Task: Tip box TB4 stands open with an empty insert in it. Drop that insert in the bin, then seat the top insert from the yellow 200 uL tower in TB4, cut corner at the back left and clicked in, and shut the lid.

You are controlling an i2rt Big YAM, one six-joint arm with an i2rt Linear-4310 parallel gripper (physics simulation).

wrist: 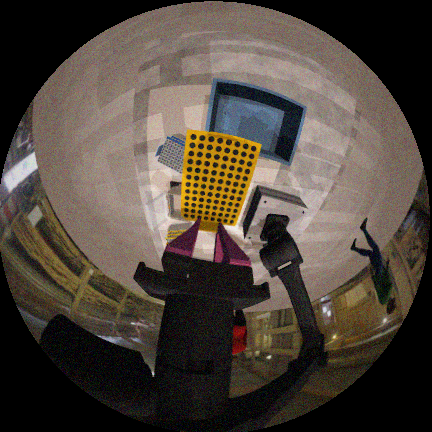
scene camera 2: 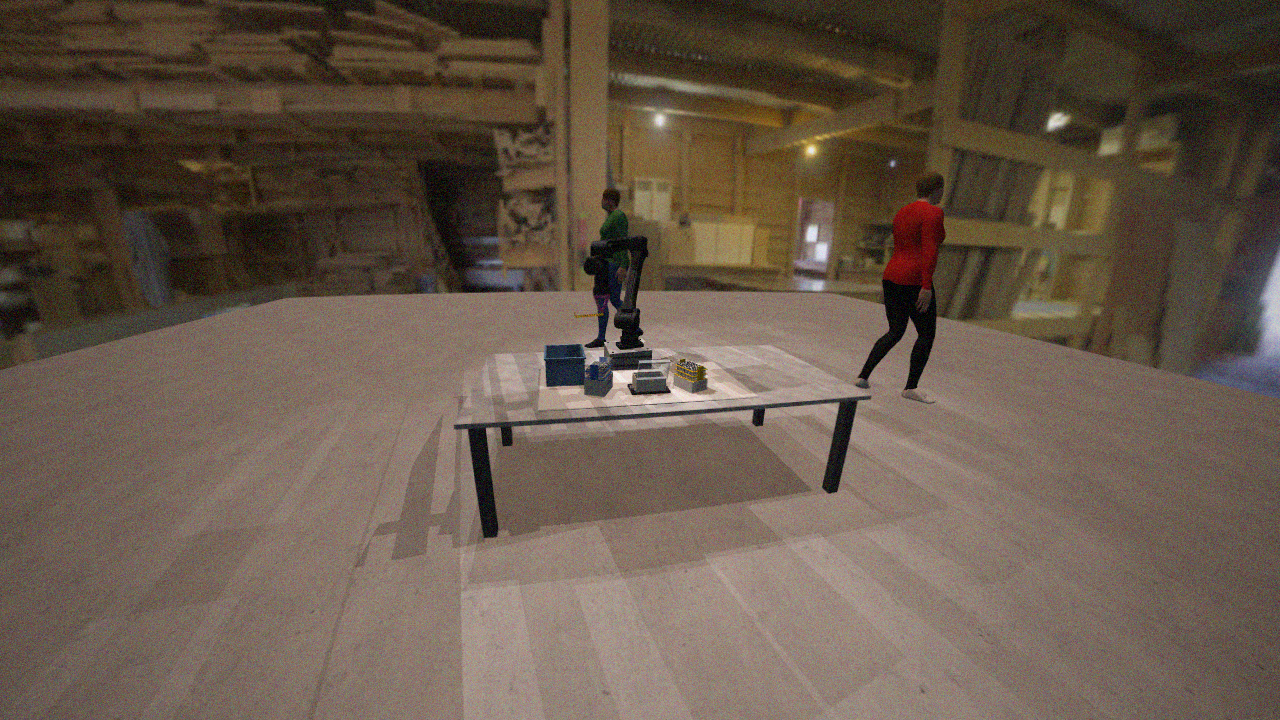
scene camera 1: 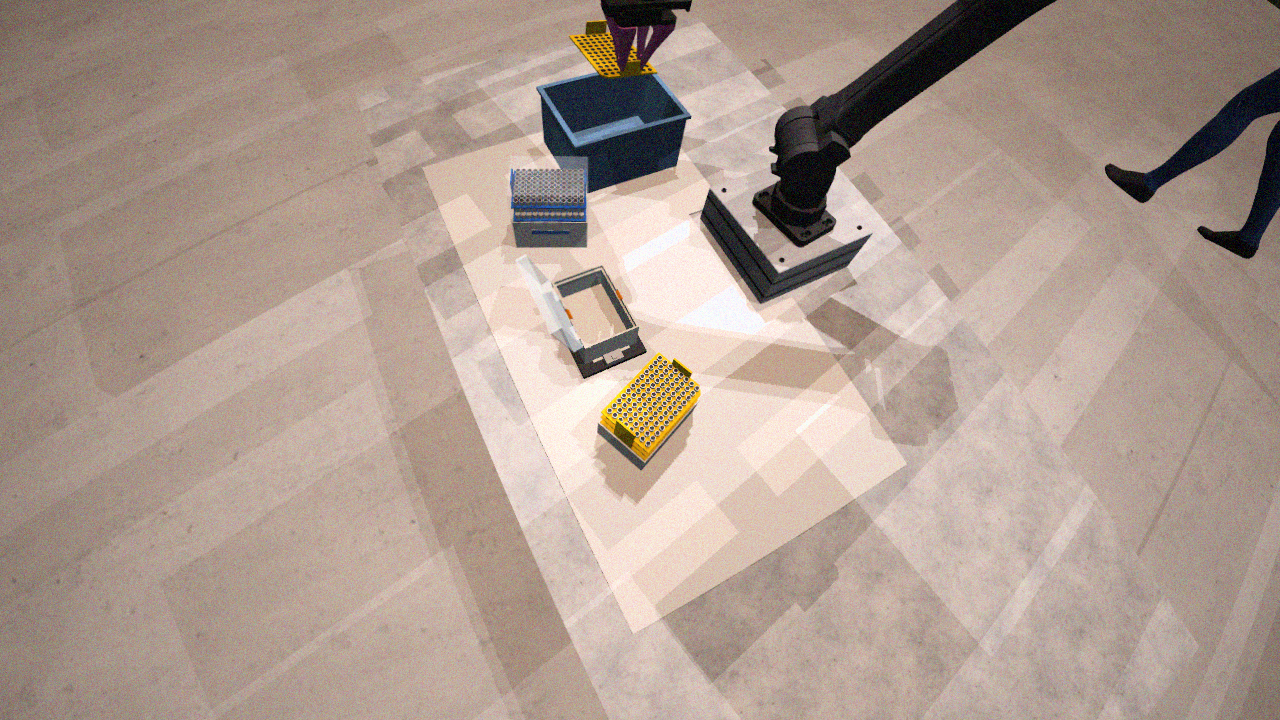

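Observation:
My gripper (scene camera 1: 633, 68) (wrist: 208, 222) is shut on one end tab of the empty yellow insert (scene camera 1: 597, 53) (scene camera 2: 588, 315) (wrist: 220, 175), a flat plate with open holes. The gripper holds it in the air, apart from the blue bin (scene camera 1: 617, 159) (scene camera 2: 563, 367) (wrist: 299, 132); in scene camera 1 it shows above the bin's far rim. Tip box TB4 (scene camera 1: 612, 343) (scene camera 2: 648, 382) stands with its clear lid (scene camera 1: 547, 304) open and no insert in it. The yellow tower (scene camera 1: 651, 402) (scene camera 2: 691, 375) stands beside TB4, with its top insert full of tips. Its cut corner is too small to tell.
A blue tip rack tower (scene camera 1: 549, 205) (scene camera 2: 597, 377) (wrist: 172, 154) stands between the bin and TB4. The arm's base plate (scene camera 1: 814, 261) (scene camera 2: 626, 360) (wrist: 290, 204) is across from TB4. Two people are in the room behind the table (scene camera 2: 787, 389).

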